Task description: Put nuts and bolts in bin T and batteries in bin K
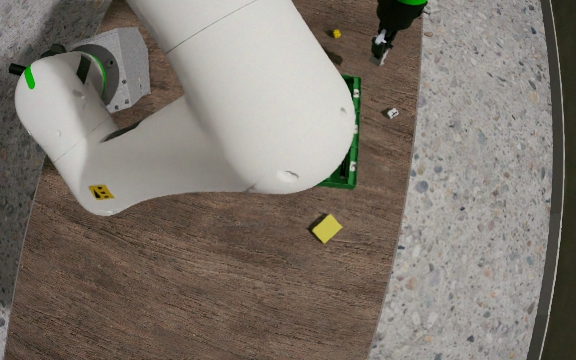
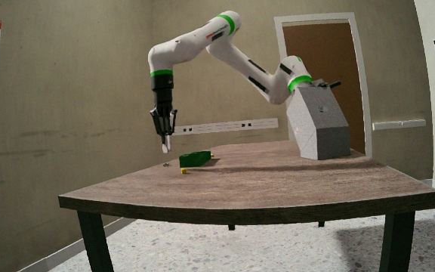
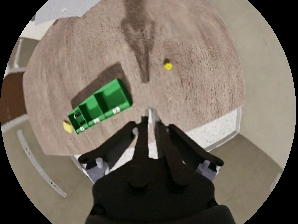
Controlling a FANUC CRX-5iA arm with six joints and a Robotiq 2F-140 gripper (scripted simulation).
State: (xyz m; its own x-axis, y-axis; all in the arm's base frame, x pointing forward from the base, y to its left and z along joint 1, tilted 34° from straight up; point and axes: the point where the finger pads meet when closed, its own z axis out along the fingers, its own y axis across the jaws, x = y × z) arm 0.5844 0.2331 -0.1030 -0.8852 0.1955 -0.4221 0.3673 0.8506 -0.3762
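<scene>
My gripper is now 17 cm to the left of the green bins, 8 cm above it and 5 cm past it. Also, from my hand: pale bolt 3 cm below, 1 cm behind; yellow cube 10 cm behind, 9 cm to the left, 9 cm below; white nut 9 cm to the right, 9 cm below, 7 cm ahead.
</scene>
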